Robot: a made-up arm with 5 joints.
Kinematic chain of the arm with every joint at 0, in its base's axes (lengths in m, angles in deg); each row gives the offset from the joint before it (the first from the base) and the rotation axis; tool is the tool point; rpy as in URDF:
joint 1: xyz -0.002 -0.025 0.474 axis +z
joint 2: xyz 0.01 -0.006 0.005 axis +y
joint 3: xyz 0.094 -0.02 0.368 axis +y
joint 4: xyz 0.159 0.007 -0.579 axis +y
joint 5: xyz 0.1 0 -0.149 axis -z
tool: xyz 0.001 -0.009 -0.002 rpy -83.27 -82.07 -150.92
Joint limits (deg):
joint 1: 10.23..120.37
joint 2: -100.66..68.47
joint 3: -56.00..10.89
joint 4: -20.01..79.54
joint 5: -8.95..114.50
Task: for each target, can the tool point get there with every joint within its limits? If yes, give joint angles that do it. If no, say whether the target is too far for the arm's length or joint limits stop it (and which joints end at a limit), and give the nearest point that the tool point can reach.
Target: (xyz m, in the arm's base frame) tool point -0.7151 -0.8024 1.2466
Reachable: no: too far | nearest point -0.2589 -0.3051 1.2546 | short by 0.675 m
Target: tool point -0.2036 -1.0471 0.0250
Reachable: no: joint limits stop it (at a limit: joint 2, joint 3, joint 5) | nearest point -0.0659 -0.3490 0.2160 | short by 0.737 m
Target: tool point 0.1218 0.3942 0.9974
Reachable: yes | joints 76.78 -64.98 -34.60 33.28 57.75
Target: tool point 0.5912 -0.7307 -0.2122
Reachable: no: joint limits stop it (at a limit: joint 1, joint 2, joint 5) | nearest point 0.1702 -0.2640 0.1388 | short by 0.720 m
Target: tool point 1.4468 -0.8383 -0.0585
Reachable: no: too far | nearest point 0.7998 0.0915 0.1409 | short by 1.150 m
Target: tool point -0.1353 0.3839 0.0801
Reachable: yes | joints 111.79 21.46 -32.21 65.92 10.42
